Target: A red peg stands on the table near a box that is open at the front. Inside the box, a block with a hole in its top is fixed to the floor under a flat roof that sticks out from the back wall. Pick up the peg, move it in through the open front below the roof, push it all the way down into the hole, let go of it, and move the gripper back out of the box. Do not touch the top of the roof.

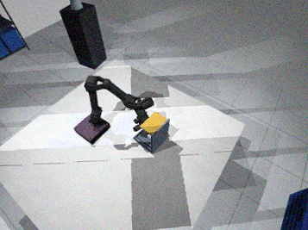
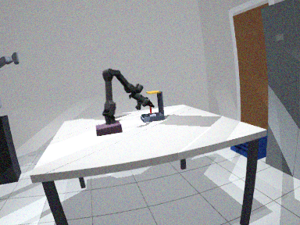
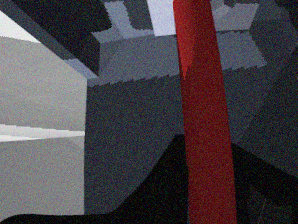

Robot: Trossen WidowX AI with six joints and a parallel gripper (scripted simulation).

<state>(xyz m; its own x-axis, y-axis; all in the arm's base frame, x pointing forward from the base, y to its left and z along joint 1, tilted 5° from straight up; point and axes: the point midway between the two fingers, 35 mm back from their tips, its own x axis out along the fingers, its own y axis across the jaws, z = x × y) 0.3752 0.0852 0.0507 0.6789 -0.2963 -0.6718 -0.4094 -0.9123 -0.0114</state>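
Right now my gripper tip is 5 cm short of the back wall, 2 cm below it and 1 cm to the left of it. From my gripper tip the other things lie so: red peg (3 cm behind, 1 cm to the left, 1 cm below); yellow roof (12 cm above).
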